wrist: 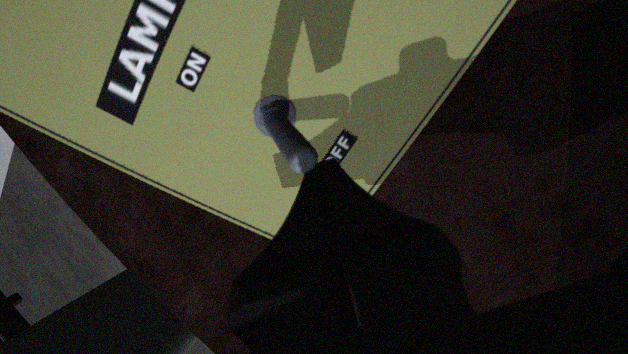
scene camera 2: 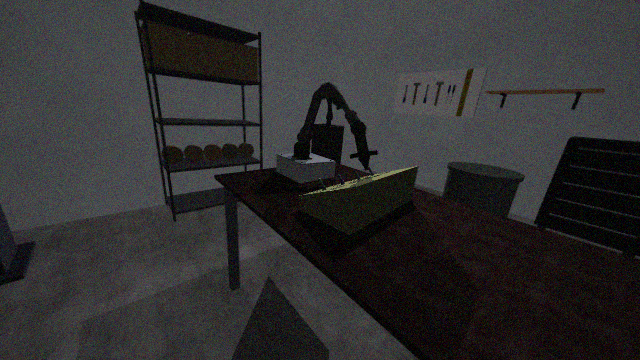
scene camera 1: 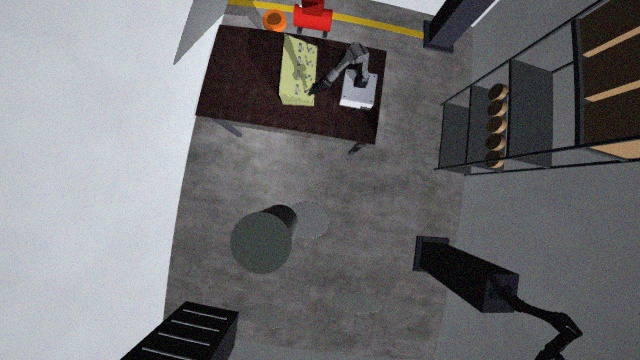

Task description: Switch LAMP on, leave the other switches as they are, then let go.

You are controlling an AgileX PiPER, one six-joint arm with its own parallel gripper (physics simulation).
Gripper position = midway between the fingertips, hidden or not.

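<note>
I can see my gripper (wrist: 326, 179). A yellow-green switch panel (wrist: 177, 101) is here in the scene too.
</note>
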